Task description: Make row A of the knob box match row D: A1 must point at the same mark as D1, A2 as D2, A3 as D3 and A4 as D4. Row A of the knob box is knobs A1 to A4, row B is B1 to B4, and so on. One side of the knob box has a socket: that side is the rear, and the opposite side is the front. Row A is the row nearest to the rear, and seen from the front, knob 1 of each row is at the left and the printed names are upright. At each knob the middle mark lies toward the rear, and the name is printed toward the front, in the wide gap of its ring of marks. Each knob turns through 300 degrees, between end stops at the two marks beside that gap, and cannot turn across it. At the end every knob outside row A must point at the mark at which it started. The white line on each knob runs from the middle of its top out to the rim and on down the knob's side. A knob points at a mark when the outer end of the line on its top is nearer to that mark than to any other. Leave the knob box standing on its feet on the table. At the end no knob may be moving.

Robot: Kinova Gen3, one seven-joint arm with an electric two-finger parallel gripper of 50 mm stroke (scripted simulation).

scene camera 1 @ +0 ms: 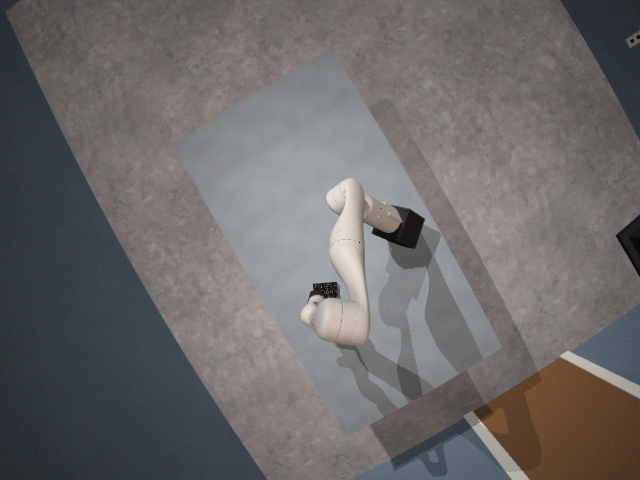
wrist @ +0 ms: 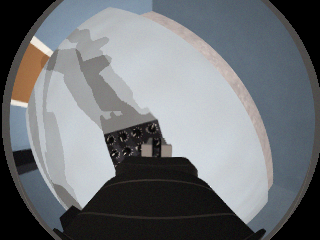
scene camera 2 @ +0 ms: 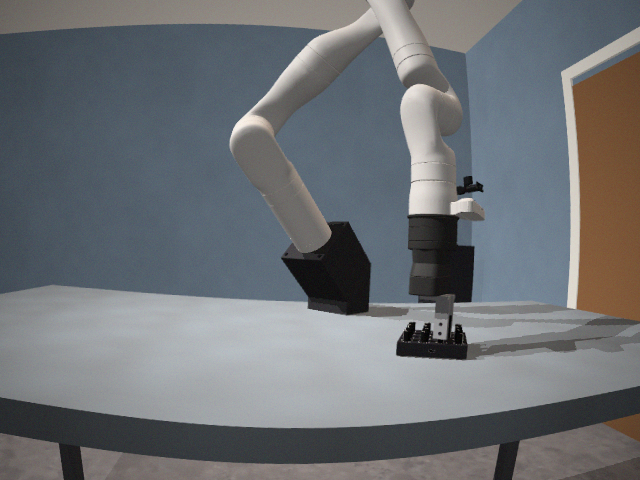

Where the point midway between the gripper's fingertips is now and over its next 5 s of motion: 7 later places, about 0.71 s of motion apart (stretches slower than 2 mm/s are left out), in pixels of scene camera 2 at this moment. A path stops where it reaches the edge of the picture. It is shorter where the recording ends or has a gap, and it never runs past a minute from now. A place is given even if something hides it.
My gripper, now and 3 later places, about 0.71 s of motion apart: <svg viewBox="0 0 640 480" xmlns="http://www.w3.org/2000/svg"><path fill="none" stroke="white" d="M441 338L442 315L441 305L445 240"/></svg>
